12 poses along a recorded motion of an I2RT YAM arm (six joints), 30 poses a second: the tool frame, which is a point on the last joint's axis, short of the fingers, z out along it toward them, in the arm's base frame.
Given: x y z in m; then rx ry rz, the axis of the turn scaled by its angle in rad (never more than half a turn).
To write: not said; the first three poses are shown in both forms.
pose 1, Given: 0.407 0.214 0.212 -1.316 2.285 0.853
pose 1, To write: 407 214 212 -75.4 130.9 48.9
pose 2, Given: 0.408 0.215 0.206 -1.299 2.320 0.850
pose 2, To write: 408 215 206 -74.4 132.9 48.7
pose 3, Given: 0.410 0.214 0.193 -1.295 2.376 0.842
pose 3, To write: 410 214 193 -74.2 136.1 48.2
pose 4, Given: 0.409 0.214 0.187 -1.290 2.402 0.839
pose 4, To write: 409 214 187 -73.9 137.6 48.1
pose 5, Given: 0.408 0.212 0.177 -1.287 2.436 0.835
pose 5, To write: 408 212 177 -73.7 139.6 47.8
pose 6, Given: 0.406 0.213 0.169 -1.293 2.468 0.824
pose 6, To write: 406 213 169 -74.1 141.4 47.2
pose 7, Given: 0.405 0.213 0.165 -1.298 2.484 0.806
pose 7, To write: 405 213 165 -74.4 142.3 46.2
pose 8, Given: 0.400 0.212 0.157 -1.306 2.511 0.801
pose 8, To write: 400 212 157 -74.8 143.9 45.9
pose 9, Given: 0.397 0.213 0.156 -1.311 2.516 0.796
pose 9, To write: 397 213 156 -75.1 144.2 45.6
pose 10, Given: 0.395 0.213 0.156 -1.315 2.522 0.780
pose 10, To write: 395 213 156 -75.3 144.5 44.7
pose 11, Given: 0.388 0.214 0.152 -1.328 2.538 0.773
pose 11, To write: 388 214 152 -76.1 145.4 44.3
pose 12, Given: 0.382 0.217 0.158 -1.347 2.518 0.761
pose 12, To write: 382 217 158 -77.2 144.3 43.6
